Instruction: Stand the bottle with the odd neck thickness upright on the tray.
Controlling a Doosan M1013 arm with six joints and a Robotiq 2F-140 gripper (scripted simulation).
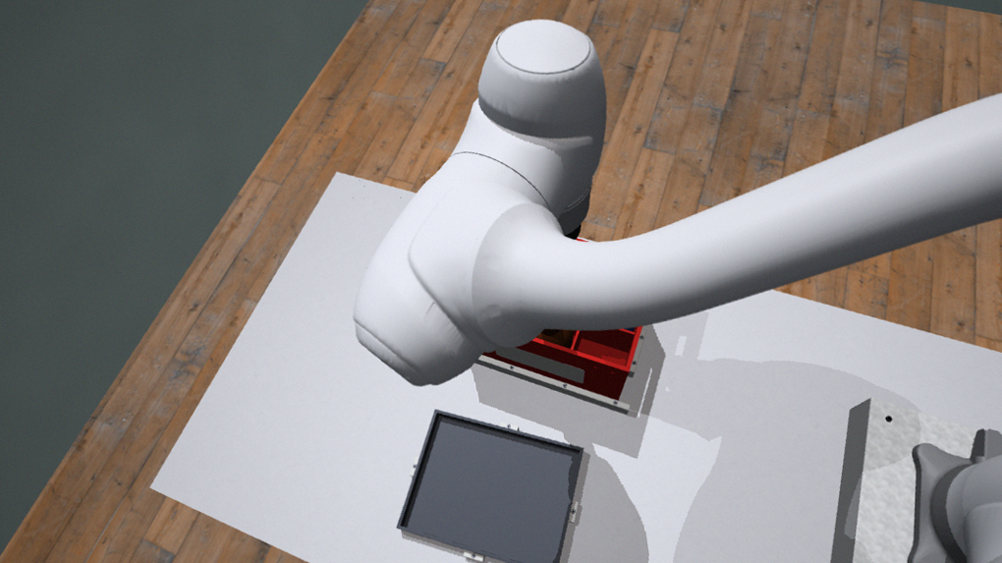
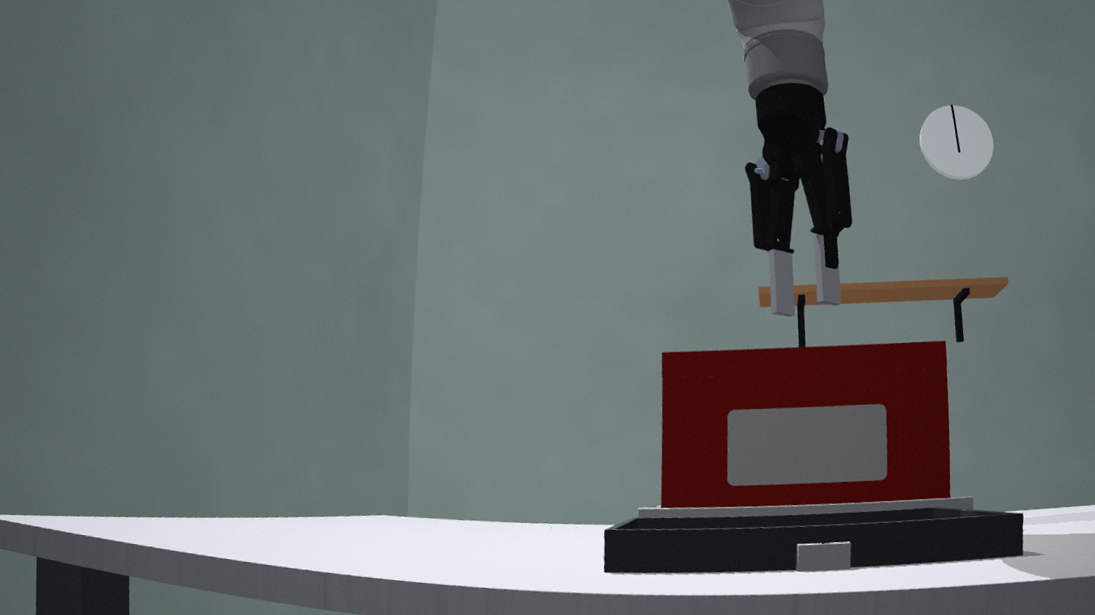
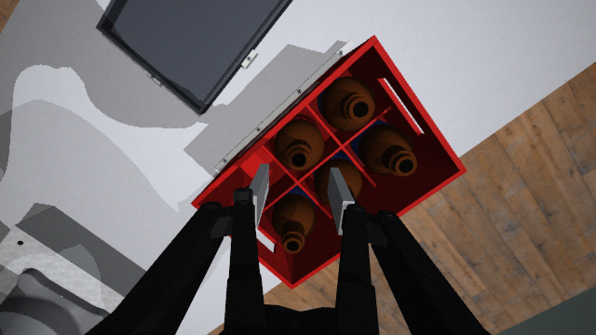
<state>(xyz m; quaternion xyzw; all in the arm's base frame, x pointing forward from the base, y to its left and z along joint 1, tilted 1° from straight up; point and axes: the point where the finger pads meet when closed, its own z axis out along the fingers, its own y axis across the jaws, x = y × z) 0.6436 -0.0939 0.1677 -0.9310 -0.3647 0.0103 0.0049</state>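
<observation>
Right now the crate is 4 cm to the right of my hand and 17 cm below it. The rest, counted from my hand: dark tray (2 cm ahead, 25 cm to the left, 24 cm below).
</observation>
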